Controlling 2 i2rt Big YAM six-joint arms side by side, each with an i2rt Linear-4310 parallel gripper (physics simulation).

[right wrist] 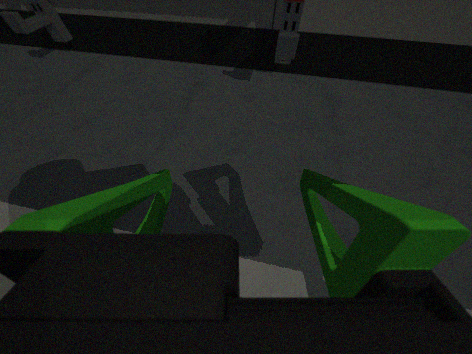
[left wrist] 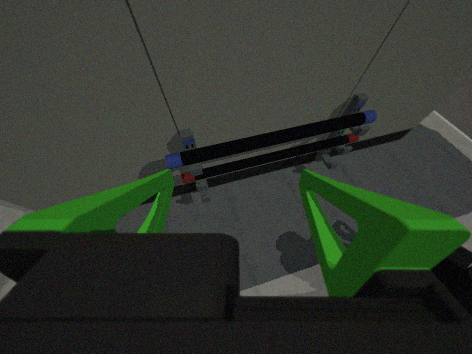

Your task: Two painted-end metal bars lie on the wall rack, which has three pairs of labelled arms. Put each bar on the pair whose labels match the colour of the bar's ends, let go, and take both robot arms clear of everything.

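The blue-ended bar rests across the upper arms, beside blue labels. The thinner-looking red-ended bar lies on lower arms, below and parallel to it; a small green label shows near its right end, but its left label is hidden. My left gripper is open and empty, in front of the bars and touching neither. My right gripper is open and empty, below the rack's lowest arms. In the right wrist view, a grey arm hangs under a partly cut-off red label; neither bar shows there.
Another grey arm end shows at the upper left of the right wrist view. A black strip runs along the wall's foot behind the grey table surface. Gripper shadows fall on that surface. Two thin dark lines run up the wall.
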